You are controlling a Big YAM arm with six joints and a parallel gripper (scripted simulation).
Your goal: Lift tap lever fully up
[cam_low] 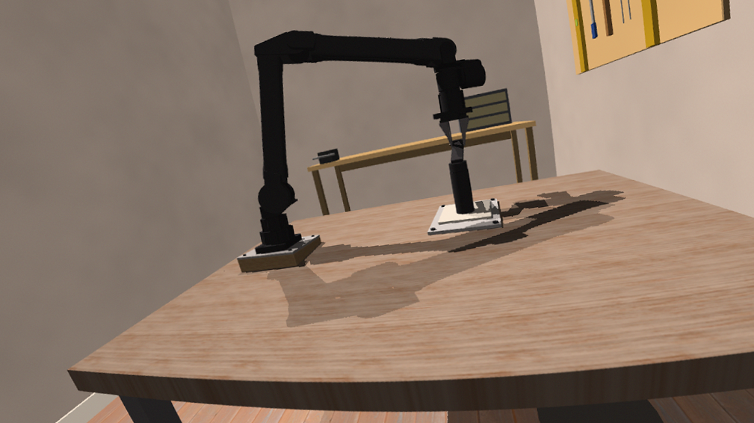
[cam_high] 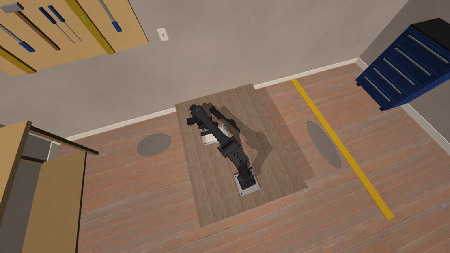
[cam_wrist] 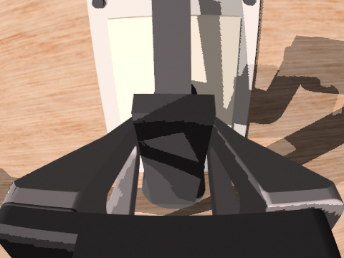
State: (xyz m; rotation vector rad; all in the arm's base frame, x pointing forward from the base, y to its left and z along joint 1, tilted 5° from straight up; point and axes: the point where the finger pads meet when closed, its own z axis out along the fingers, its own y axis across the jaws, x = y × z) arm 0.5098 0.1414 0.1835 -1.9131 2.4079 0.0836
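My gripper is now 30 mm to the left of the lever, 20 mm above it and 10 mm past it. Round my hand: tap 80 mm below, 50 mm to the right, 10 mm behind.
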